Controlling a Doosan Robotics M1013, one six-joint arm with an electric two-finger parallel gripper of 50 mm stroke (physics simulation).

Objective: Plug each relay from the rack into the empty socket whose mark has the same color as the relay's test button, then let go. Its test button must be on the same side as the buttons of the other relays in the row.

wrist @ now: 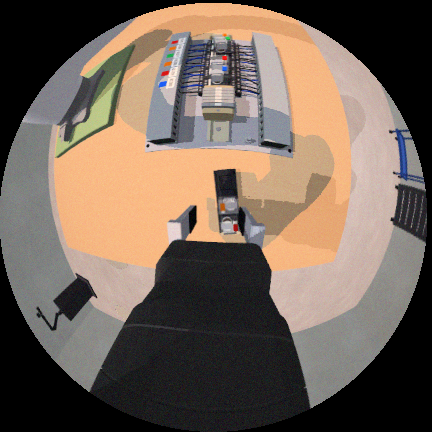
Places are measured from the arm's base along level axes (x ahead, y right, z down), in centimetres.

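Where they show: gripper, fingertip midpoint: (217, 214); arm's base, origin of the base link: (78, 103).
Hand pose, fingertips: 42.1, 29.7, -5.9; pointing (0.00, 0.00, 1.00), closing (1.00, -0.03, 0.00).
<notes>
Things, the pixels of their top centre, and the offset from my fingertips, as dx, dy, dz. "*": a spot on its surface instead.
- black relay rack, middle of its top: (227, 202) +1.4, -0.5, +5.2
- socket panel, surface spot: (192, 145) * -4.9, -9.6, +7.2
- relay with an orange button, middle of its top: (228, 206) +1.4, -0.4, +2.7
- red button, middle of its top: (229, 228) +1.9, +2.7, +2.7
- green-button relay, middle of its top: (222, 37) -0.6, -29.9, -0.1
- blue-button relay, middle of its top: (218, 67) -0.9, -21.1, +0.6
- panel's left duct, surface spot: (162, 115) * -9.1, -14.0, +3.2
- right duct, middle of its top: (270, 69) +7.8, -25.3, +3.2
- beige block, middle of its top: (217, 103) -0.9, -15.3, +2.9
A black relay rack (225, 182) stands in front of the socket panel (192, 145), its far part without relays. In it, a relay with an orange button (230, 204) has that button on the left; the nearest relay, with a red button (227, 223), has it on the right. My gripper (217, 214) is open and empty, its fingers on either side of the rack's near end, the right finger closer. The row holds a green-button relay (221, 46), a blue-button relay (217, 77) and others with red and orange buttons, buttons on the right. A dark gap shows between green and red.
Colored marks run down the panel's left duct (162, 115), red farthest and blue (162, 84) nearest. A right duct (276, 117) and a beige block (218, 102) also stand up from the panel. A green board (100, 120) bearing a dark grey object lies left.
</notes>
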